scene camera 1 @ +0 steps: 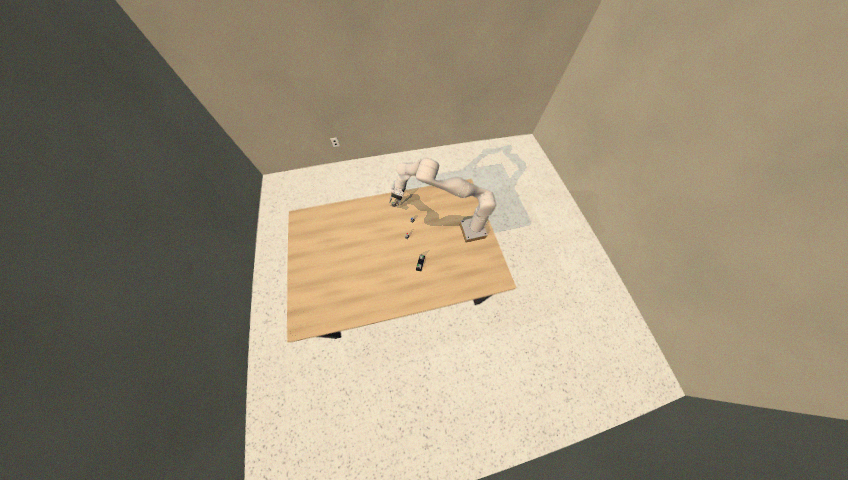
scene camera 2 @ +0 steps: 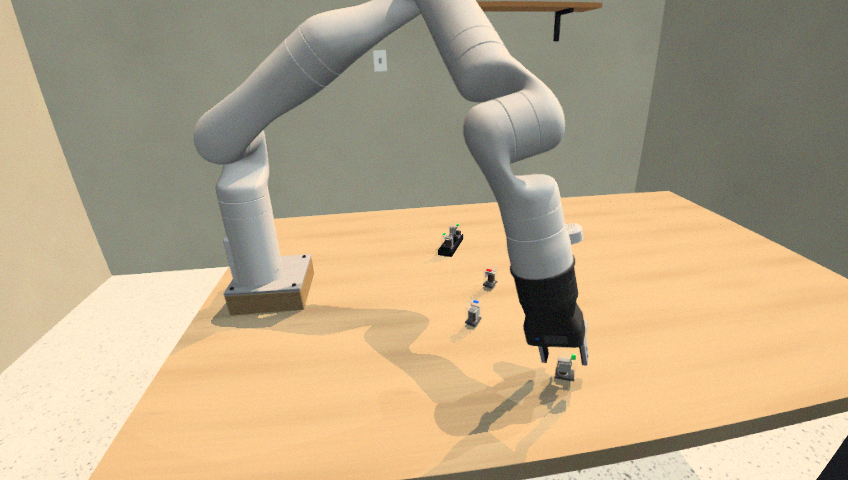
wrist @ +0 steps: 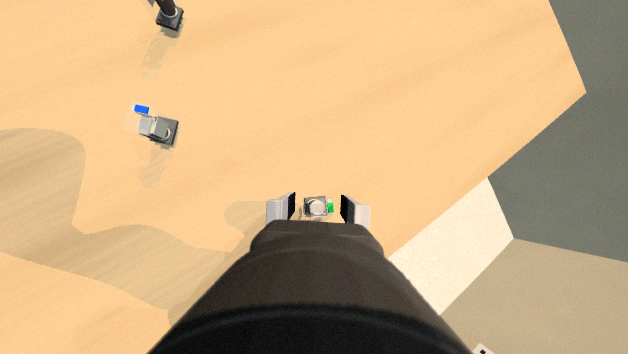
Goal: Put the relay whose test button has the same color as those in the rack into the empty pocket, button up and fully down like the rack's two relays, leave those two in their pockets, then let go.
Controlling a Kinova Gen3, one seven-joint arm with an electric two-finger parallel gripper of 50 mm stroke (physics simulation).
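Frame: origin at the arm's base, x ahead, y left, z up, level; metres.
Seen in the pictures: gripper, fingertip midpoint: (scene camera 1: pixel 393 204) (scene camera 2: pixel 565 359) (wrist: pixel 317 203); arm's base at its link origin: (scene camera 1: pixel 476 226) (scene camera 2: pixel 260 274).
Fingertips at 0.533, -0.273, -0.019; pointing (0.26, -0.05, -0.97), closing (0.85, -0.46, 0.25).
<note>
Pixels of each thing's middle, then the offset from my fingertips to it, as dx, dy, dz.
- green-button relay at the middle of its body: (wrist: pixel 318 206) (scene camera 2: pixel 565 367) +0.001, -0.006, -0.010
- black rack at the middle of its body: (scene camera 2: pixel 451 242) -0.120, +0.460, -0.021
- blue-button relay at the middle of its body: (wrist: pixel 155 126) (scene camera 2: pixel 473 313) (scene camera 1: pixel 412 219) -0.114, +0.141, -0.010
- red-button relay at the middle of its body: (wrist: pixel 162 4) (scene camera 2: pixel 490 277) (scene camera 1: pixel 406 235) -0.060, +0.262, -0.010
The green-button relay (scene camera 2: pixel 564 371) (wrist: pixel 315 206) stands upright on the table near its edge. My gripper (scene camera 1: pixel 394 204) (scene camera 2: pixel 564 362) (wrist: pixel 317 203) is open and points down right over this relay. Its fingers are on either side of the relay's top, with a gap on both sides in the wrist view; the green button faces one finger. The black rack (scene camera 1: pixel 420 262) (scene camera 2: pixel 445 252) stands farther off. It holds two relays (scene camera 2: pixel 448 242) (scene camera 2: pixel 453 230) with green buttons, near its two ends in scene camera 1, with a dark stretch between them. Pocket details are too small to tell.
A blue-button relay (scene camera 1: pixel 412 220) (scene camera 2: pixel 473 314) (wrist: pixel 161 129) and a red-button relay (scene camera 1: pixel 407 236) (scene camera 2: pixel 489 278) (wrist: pixel 170 19) stand between the gripper and the rack. The arm's base (scene camera 1: pixel 474 230) (scene camera 2: pixel 267 297) is at one table end.
</note>
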